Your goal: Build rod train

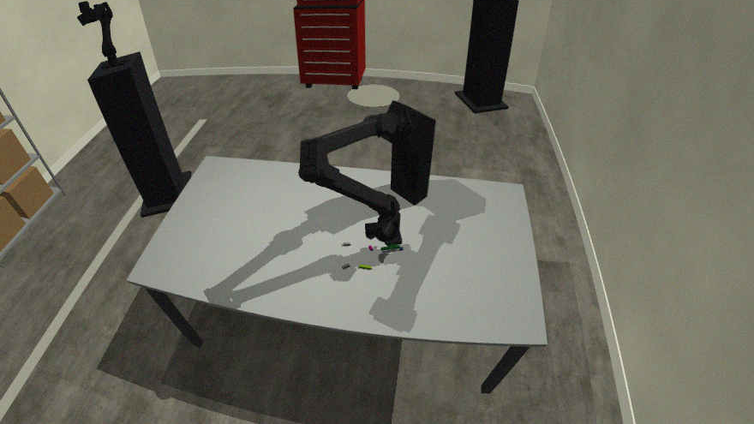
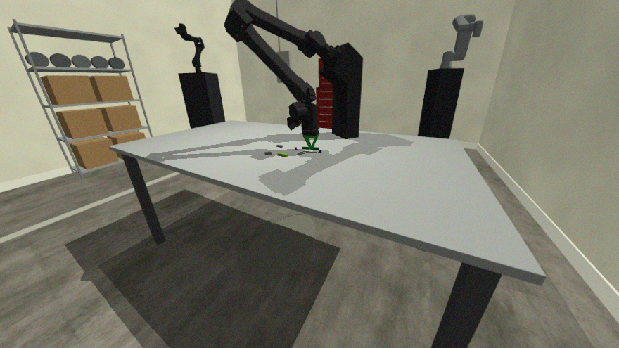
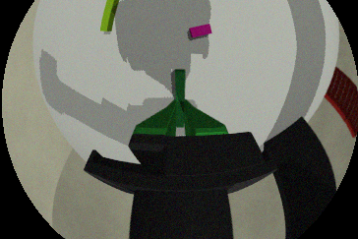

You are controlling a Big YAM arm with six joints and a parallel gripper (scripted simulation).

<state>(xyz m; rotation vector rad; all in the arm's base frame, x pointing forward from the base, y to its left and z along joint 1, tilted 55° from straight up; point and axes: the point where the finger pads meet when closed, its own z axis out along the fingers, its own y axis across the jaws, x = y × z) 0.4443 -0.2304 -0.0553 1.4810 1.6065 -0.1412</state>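
Now: the green rod 1 cm below my hand. From my hand the other things lie so: magenta rod 3 cm behind, 8 cm to the right, 2 cm below; lime rod 5 cm ahead, 13 cm to the right, 2 cm below; blue rod 1 cm ahead, 4 cm to the left, 2 cm below.
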